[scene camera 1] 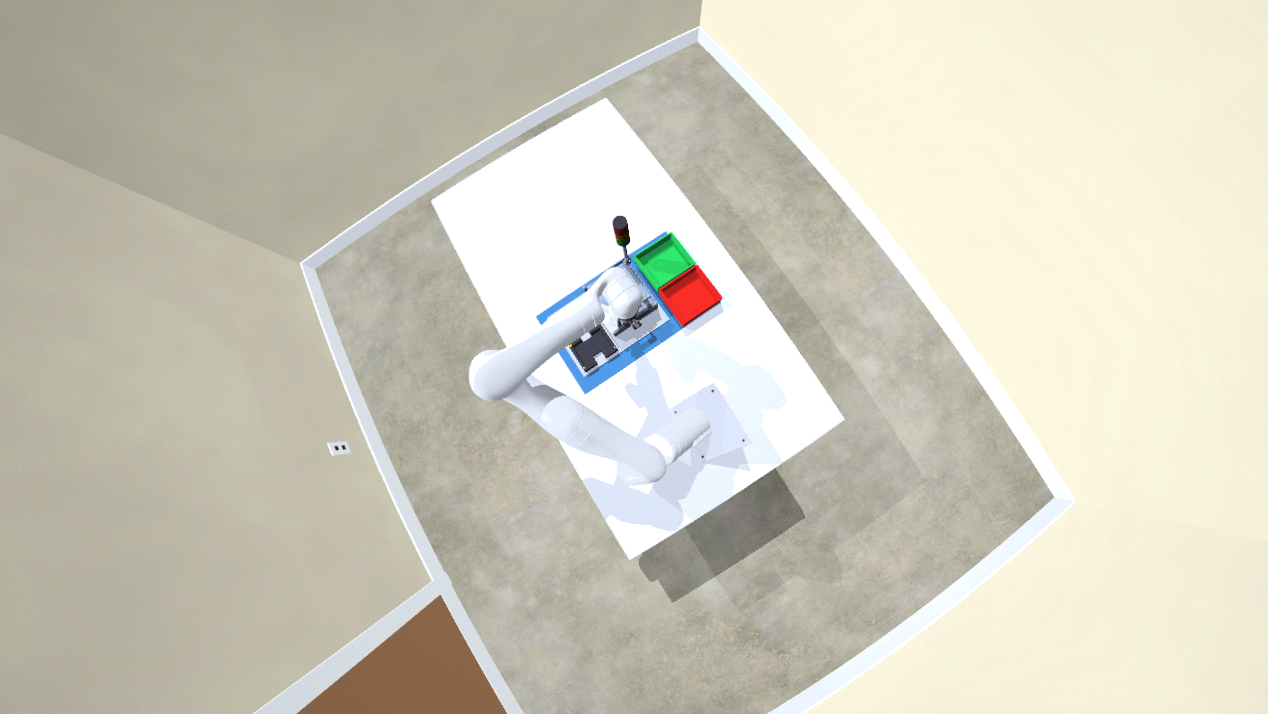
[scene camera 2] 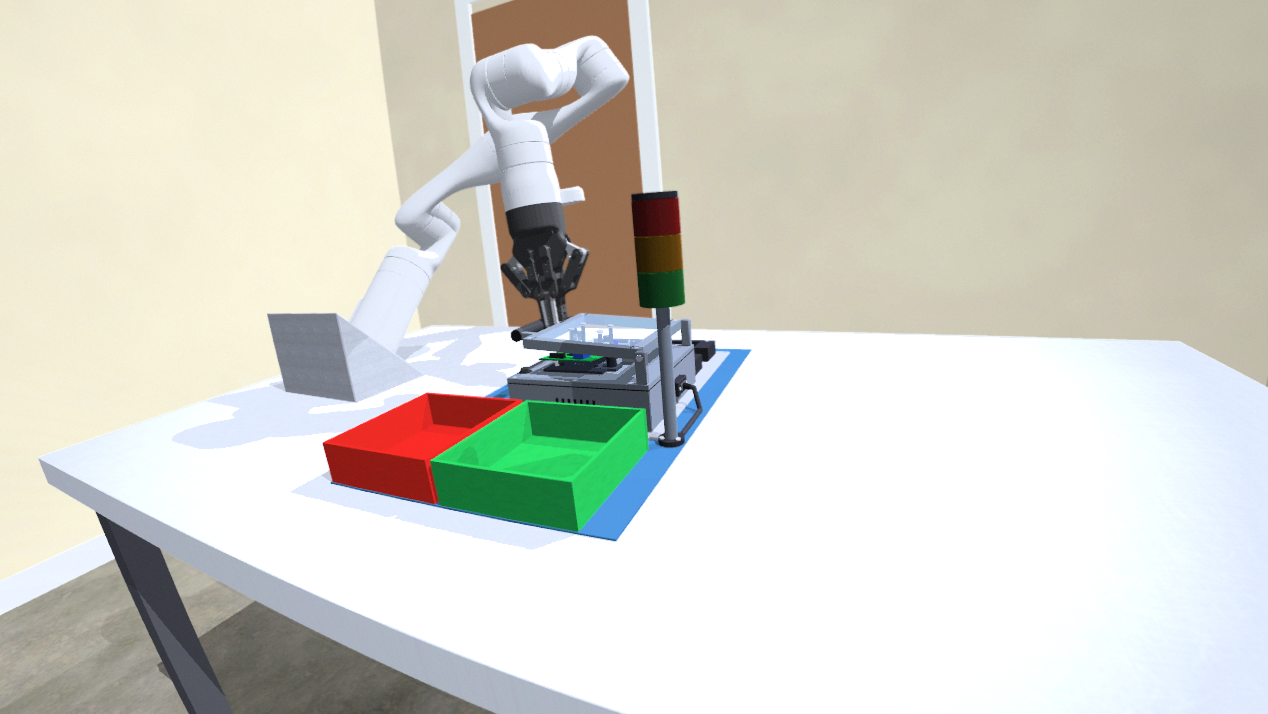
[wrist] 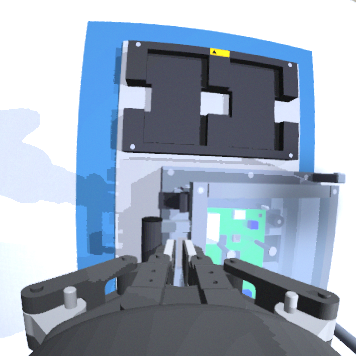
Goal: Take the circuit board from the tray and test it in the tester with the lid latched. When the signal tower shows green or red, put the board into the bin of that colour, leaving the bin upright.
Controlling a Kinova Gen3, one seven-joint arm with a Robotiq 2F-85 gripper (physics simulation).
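Frame: origin at the arm's base, x ahead, y left, z up, level; centimetres.
Seen in the pictures: gripper, between the fingertips: (scene camera 2: 556, 326) (wrist: 178, 251); arm's base, origin of its link: (scene camera 1: 697, 422) (scene camera 2: 366, 352).
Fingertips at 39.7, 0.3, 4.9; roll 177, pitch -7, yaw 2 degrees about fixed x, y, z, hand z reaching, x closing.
Observation:
Pixels of each thing's middle, then the offset from my fingertips to it, as dx, dy, dz. "*": a spot on its surface instead. Level surfaces: height alone.
- tester, a spot on its surface: (scene camera 2: 576, 390) * +8.5, -10.4, -5.0
- black cylindrical handle, middle of its body: (wrist: 150, 274) (scene camera 2: 535, 327) (scene camera 1: 636, 317) -2.1, -1.9, +0.2
- black tray, a spot on its surface: (wrist: 217, 135) * +4.8, +11.0, -7.2
- signal tower, a spot on its surface: (scene camera 2: 658, 257) * +20.8, -13.3, +9.8
- red bin, middle of its body: (scene camera 2: 429, 439) (scene camera 1: 690, 295) -3.6, -22.0, -7.6
- green bin, middle of its body: (scene camera 2: 547, 455) (scene camera 1: 664, 261) +11.4, -21.5, -7.6
- blue mat, height of its surface: dz -9.8
- white table, height of its surface: dz -10.0
- dark block with a small black part, middle of its body: (wrist: 173, 200) -0.5, +3.9, -1.0
The green circuit board (scene camera 2: 554, 358) (wrist: 227, 230) lies in the tester (scene camera 2: 576, 390), under the clear framed lid (wrist: 199, 230). The lid is lowered over the board, with a gap to the tester body in scene camera 2; whether it is latched I cannot tell. My gripper (scene camera 2: 554, 317) (wrist: 178, 251) is slightly open and empty, its fingertips beside the lid's front edge and the black cylindrical handle (wrist: 151, 235). The black tray (wrist: 217, 135) has two empty pockets. The signal tower (scene camera 1: 622, 232) (scene camera 2: 658, 257) shows no lit lamp. The red bin (scene camera 2: 381, 465) and green bin (scene camera 2: 514, 492) stand upright and empty.
The blue mat (scene camera 2: 621, 514) (wrist: 97, 100) lies beneath the tray, tester and bins on the white table (scene camera 2: 887, 496). The tower's pole stands at the tester's rear corner, beside the green bin. A dark block with a small black part (wrist: 175, 200) sits near the lid's front edge.

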